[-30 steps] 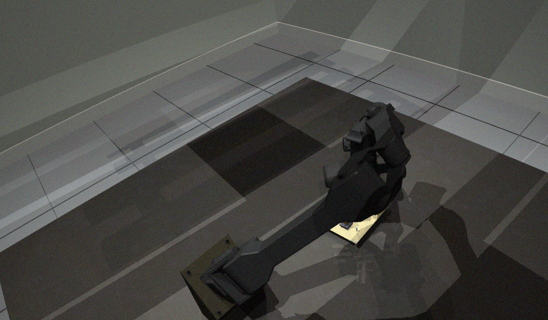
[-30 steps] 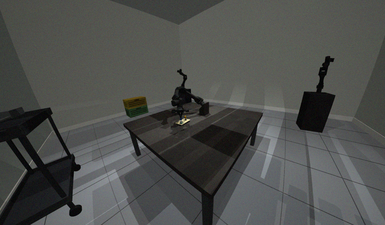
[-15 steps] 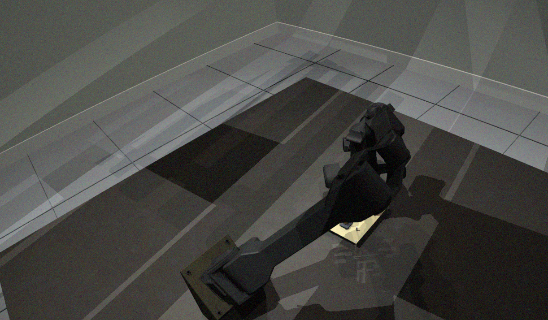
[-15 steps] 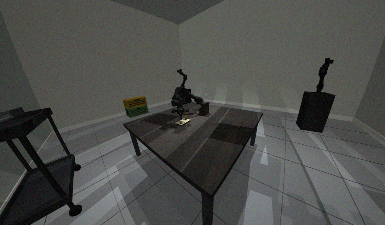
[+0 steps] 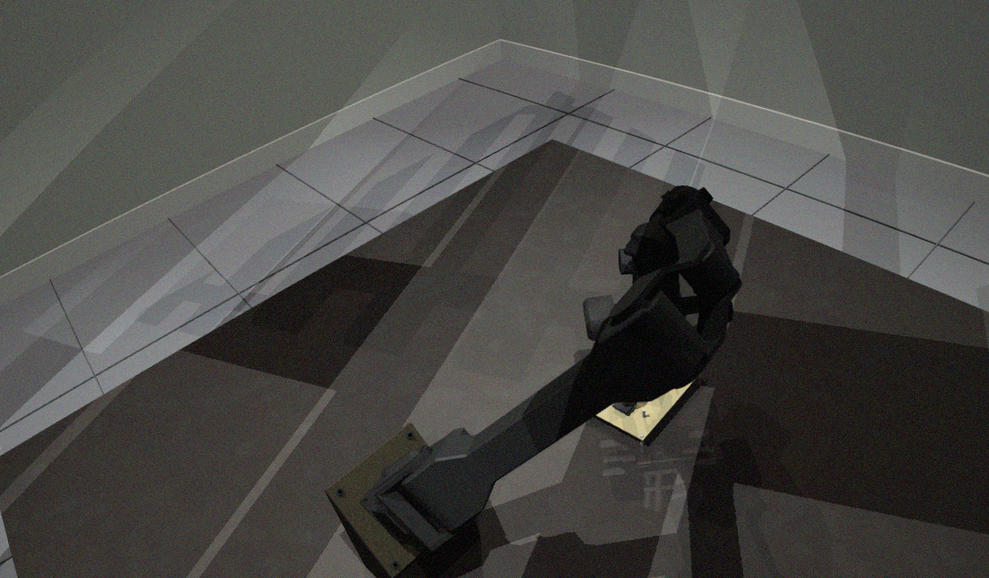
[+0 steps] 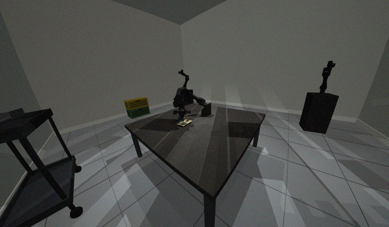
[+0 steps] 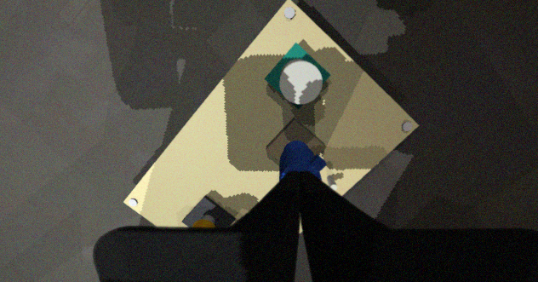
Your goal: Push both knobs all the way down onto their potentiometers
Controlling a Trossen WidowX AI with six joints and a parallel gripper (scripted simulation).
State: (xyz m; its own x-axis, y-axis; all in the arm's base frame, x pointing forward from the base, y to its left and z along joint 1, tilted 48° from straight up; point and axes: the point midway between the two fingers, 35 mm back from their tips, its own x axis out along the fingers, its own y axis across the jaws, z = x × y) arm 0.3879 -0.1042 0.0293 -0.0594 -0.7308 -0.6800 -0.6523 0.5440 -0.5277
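Now: the blue knob 10 mm below my gripper tip.
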